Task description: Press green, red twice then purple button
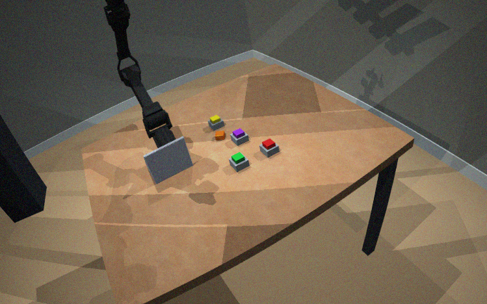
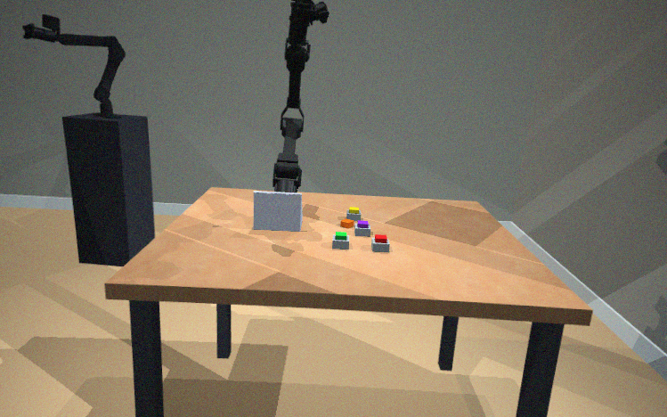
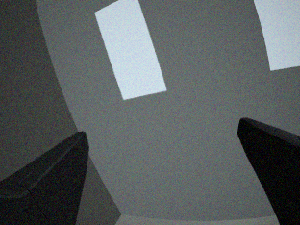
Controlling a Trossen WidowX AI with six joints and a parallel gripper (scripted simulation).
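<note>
My gripper tip is now 730 mm above the green button, 260 mm to the left of it and 180 mm short of it. Round my gripper tip: purple button (730 mm below, 230 mm ahead, 130 mm to the right); then yellow button (730 mm below, 190 mm ahead, 10 mm to the left); then small orange block (750 mm below, 180 mm ahead, 70 mm to the right).
</note>
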